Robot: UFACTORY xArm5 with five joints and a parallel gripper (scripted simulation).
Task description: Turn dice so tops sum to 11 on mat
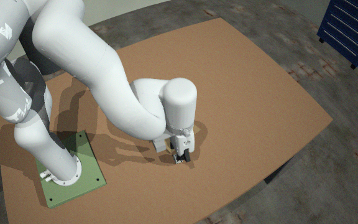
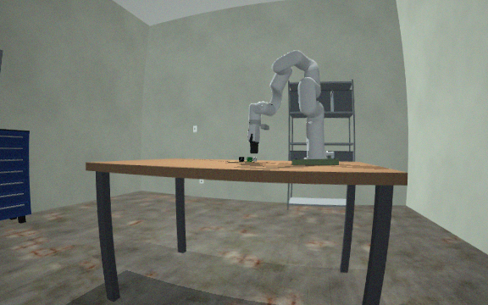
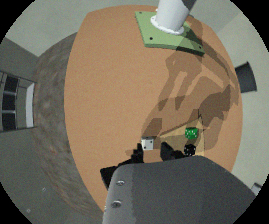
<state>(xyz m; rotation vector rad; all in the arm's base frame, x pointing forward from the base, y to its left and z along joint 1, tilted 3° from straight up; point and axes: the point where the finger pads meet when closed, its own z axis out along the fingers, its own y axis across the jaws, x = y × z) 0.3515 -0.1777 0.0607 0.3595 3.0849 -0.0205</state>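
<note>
The white die lies 60 mm below my hand. Round my hand: tan mat: 110 mm to the left, 70 mm below, 60 mm ahead; then green die: 120 mm to the left, 50 mm below, 10 mm ahead; then black die: 110 mm to the left, 60 mm ahead, 50 mm below.
</note>
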